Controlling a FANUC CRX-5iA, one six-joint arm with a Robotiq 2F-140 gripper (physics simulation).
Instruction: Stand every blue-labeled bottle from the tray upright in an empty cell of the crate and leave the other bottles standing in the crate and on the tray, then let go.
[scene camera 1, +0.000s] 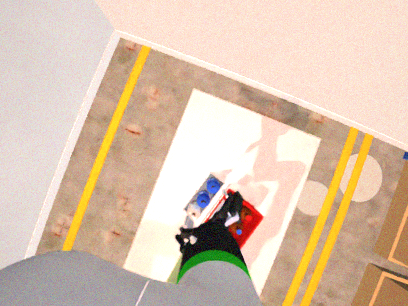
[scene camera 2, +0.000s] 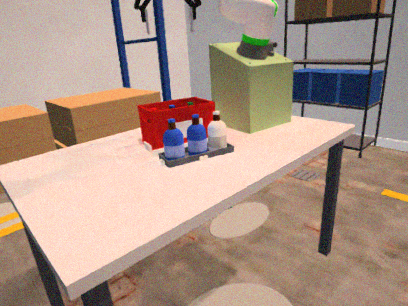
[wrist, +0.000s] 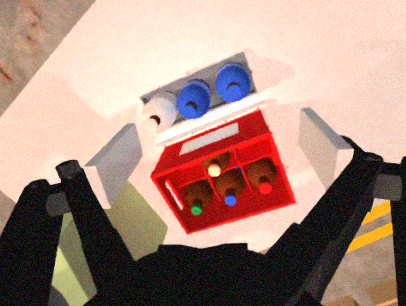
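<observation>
My gripper is open and empty, high above the crate and tray. The grey tray holds an outer blue-labeled bottle, a middle blue-labeled bottle and a white-labeled bottle, all upright. The red crate stands beside it. In the wrist view, its tray-side row holds a cream-capped bottle between two empty-looking cells; its far row holds green-capped, blue-capped and red-capped bottles.
A green pedestal stands by the crate's end. A long white strip lies between tray and crate. Cardboard boxes and a blue upright frame stand beyond the table.
</observation>
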